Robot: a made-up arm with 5 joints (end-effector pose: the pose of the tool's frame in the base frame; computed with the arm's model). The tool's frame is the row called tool.
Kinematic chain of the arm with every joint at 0, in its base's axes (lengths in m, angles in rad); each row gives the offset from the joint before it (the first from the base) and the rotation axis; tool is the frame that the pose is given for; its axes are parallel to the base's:
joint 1: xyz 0 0 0.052 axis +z
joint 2: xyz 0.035 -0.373 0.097 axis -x
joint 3: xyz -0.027 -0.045 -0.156 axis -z
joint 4: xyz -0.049 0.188 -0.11 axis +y
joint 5: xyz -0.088 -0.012 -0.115 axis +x
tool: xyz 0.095 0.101 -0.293
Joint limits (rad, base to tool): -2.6..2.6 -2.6..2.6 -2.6..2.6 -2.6..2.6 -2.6..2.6
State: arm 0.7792 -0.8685 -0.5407 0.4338 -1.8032
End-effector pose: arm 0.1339 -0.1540 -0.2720 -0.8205 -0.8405 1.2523
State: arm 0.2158 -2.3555 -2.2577 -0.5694 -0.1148
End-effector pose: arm -0.3103 0.0370 0.5417 -1.7162 2.4158 -0.4999
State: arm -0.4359 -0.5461 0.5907 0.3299 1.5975
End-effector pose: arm 0.2442 -0.0223 0.1053 2.1707 -0.5027 -1.0676
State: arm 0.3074 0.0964 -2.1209 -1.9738 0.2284
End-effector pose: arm -0.3090 -0.4706 0.0352 2.2742 -0.5986 1.6454
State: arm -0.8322 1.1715 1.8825 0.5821 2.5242
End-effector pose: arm -0.2453 -0.5494 0.2693 0.4501 -2.5066 -0.1976
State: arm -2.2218 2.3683 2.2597 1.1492 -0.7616
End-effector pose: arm -0.8591 0.2727 0.2923 1.2708 -0.3725 1.8957
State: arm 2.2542 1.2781 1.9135 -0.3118 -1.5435
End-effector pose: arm 0.7189 0.4456 0.0415 -0.5889 -1.1456 -0.8402
